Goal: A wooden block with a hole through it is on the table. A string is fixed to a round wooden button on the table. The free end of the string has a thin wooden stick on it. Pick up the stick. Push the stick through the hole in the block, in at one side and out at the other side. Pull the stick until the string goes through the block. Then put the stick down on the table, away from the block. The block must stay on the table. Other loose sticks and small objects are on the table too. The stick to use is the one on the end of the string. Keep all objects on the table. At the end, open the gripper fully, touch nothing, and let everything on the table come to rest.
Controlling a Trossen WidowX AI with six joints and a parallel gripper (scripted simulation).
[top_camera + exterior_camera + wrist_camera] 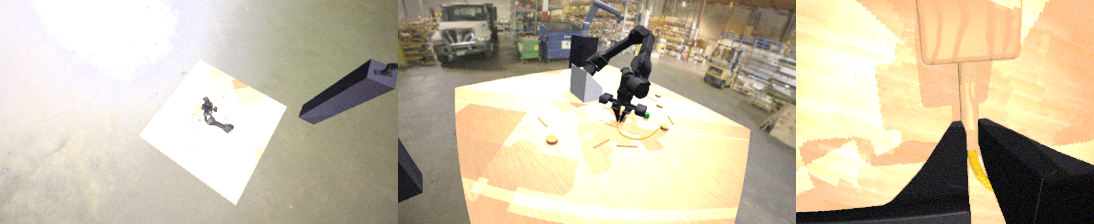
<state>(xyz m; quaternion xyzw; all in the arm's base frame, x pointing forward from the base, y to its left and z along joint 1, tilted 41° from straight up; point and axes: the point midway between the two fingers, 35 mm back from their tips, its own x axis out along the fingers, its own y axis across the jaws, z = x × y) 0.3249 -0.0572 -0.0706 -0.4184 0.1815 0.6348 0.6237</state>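
Now: gripper tip 5 cm to the right of the wooden block and 2 cm past it. Round my gripper tip: green object: 17 cm to the left, 4 cm ahead; then thin wooden stick: 1 cm to the left; then round wooden button: 16 cm to the left, 15 cm ahead, 1 cm below.
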